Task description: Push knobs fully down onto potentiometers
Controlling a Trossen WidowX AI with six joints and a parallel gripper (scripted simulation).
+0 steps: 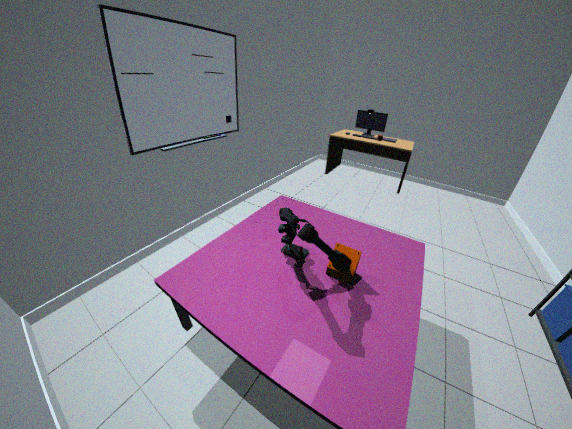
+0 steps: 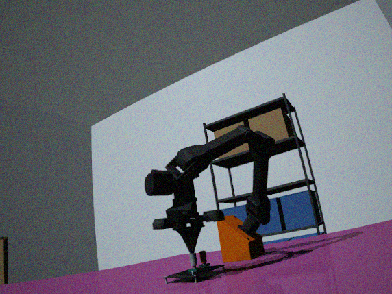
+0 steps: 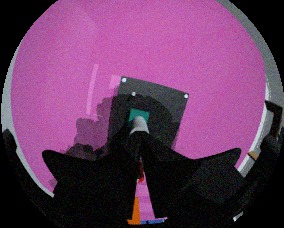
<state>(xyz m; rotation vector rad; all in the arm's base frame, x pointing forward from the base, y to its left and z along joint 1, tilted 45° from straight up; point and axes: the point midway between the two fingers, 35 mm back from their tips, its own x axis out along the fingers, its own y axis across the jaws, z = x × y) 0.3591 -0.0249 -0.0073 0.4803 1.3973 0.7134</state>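
The red knob is 70 mm behind my gripper tip, 10 mm to the right of it and 20 mm below it.
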